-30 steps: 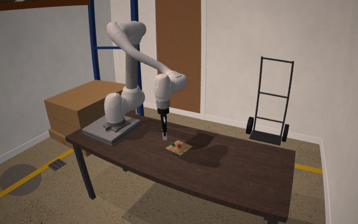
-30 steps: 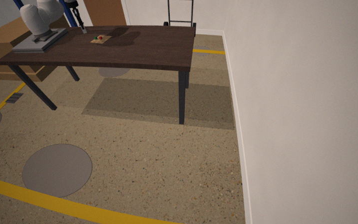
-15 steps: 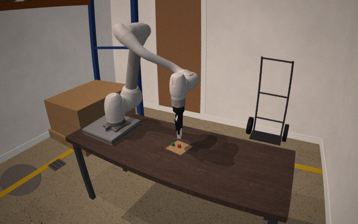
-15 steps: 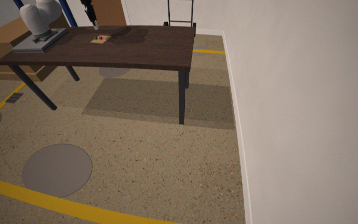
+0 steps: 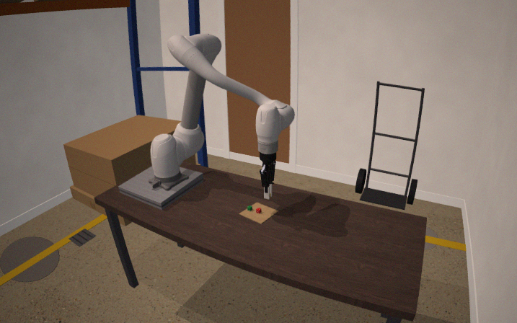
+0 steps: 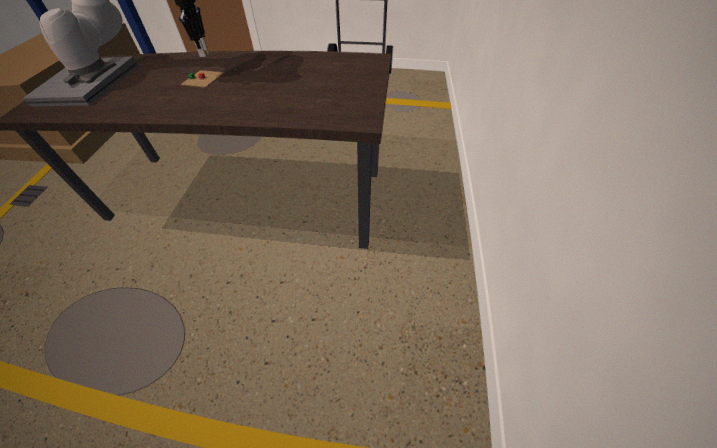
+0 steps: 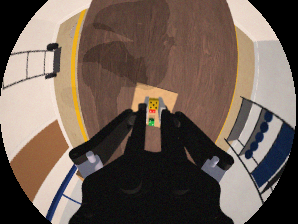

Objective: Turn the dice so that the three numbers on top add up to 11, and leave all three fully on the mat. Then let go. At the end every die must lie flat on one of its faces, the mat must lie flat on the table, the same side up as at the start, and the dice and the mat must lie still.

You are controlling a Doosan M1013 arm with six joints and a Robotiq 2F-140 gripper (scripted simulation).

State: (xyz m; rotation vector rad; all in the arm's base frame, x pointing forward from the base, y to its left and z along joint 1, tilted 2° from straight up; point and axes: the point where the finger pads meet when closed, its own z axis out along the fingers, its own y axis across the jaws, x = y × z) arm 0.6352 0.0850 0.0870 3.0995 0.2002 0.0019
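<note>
My hand is 50 mm past the red die, 10 mm to the left of it and 130 mm above it. The rest, counted from my hand: green die 100 mm behind, 10 mm to the right, 130 mm below; then tan mat 50 mm behind, 10 mm to the right, 140 mm below; then yellow die 20 mm below.
</note>
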